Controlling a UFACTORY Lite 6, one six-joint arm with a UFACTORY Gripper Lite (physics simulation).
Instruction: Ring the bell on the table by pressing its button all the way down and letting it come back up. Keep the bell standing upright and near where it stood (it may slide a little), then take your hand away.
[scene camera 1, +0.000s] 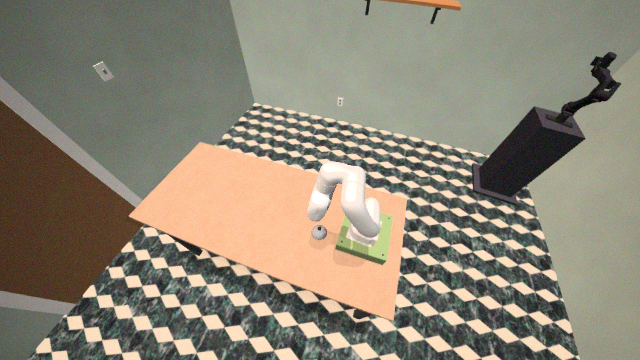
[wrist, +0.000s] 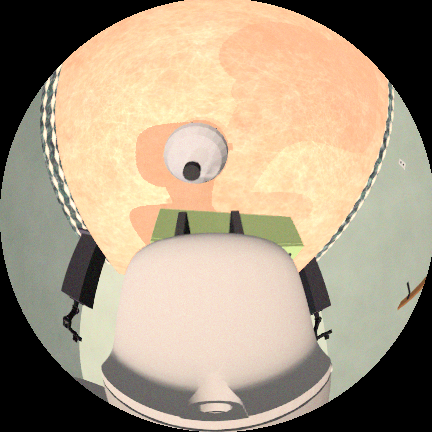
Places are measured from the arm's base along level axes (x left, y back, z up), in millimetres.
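Where they show: hand at its tool point: (wrist: 209, 236).
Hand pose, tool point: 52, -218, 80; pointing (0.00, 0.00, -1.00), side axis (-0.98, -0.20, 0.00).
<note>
Things, the pixels of their top centre, and the offset from my tool point, as dx, dy, dz. Level surfaces: height alone.
- bell at its top centre: (wrist: 190, 172) (scene camera 1: 319, 228) +15, +13, -88
- silvery dome with a black button, top centre: (wrist: 190, 172) (scene camera 1: 319, 228) +15, +13, -88
- table at its surface level: dz -154
The bell (scene camera 1: 319, 233) (wrist: 197, 145) is a silvery dome with a black button (scene camera 1: 319, 228) (wrist: 191, 170) on top. It stands upright on the table (scene camera 1: 225, 200) (wrist: 115, 100). The button sticks up and no finger touches it. My gripper (wrist: 210, 223) is open, with two dark fingers apart and nothing between them. It is raised above the table and apart from the bell, which shows beyond the fingertips in the wrist view. In the scene view the white end of the arm hangs just behind the bell, and the fingers cannot be made out.
The arm's base stands on a green board (scene camera 1: 386, 245) (wrist: 267, 226), to the right of the bell in the scene view. A dark pedestal (scene camera 1: 527, 155) with a black arm on it stands on the floor at the right. An orange shelf (scene camera 1: 420, 2) is on the wall.
</note>
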